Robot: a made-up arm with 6 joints.
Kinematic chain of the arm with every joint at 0, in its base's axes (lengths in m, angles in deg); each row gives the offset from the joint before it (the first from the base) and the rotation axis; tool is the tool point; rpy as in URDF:
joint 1: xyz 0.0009 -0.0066 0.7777 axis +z
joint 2: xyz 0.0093 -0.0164 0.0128 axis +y
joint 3: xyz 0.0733 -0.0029 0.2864 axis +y
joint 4: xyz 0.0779 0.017 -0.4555 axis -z
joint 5: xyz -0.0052 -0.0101 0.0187 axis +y
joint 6: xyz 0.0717 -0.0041 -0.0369 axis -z
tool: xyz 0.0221 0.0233 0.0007 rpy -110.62 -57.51 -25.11
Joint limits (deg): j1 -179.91..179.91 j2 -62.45..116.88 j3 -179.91..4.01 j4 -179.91..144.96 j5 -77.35..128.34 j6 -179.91..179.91
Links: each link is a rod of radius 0.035 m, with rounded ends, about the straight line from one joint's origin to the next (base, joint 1, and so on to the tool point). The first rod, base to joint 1, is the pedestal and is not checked.
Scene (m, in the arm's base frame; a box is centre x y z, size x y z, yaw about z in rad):
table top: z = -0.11
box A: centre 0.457 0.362 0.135 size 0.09 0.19 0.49 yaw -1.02
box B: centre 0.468 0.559 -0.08 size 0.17 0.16 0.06 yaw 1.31
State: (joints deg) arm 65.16 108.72 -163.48 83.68 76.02 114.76
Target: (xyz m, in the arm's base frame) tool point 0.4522 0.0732 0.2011
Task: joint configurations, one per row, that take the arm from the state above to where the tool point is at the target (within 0.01 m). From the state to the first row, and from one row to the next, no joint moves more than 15 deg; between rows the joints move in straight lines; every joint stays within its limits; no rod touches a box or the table.
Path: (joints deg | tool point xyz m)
1: 50.50 95.48 -156.99 79.94 81.75 116.83 | 0.4709 0.5929 0.4659
2: 35.84 82.24 -150.50 76.19 87.49 118.89 | 0.6316 0.4782 0.5876
3: 21.19 69.00 -144.01 72.45 93.22 120.96 | 0.7422 0.3106 0.7118
4: 6.53 55.77 -137.52 68.71 98.95 123.03 | 0.7860 0.1143 0.8340
5: 7.58 68.61 -128.31 71.54 89.94 123.89 | 0.7501 0.1158 0.5853
6: 8.64 81.46 -119.10 74.37 80.93 124.75 | 0.6333 0.1026 0.3650
7: 9.70 94.31 -109.88 77.20 71.91 125.62 | 0.4522 0.0732 0.2011

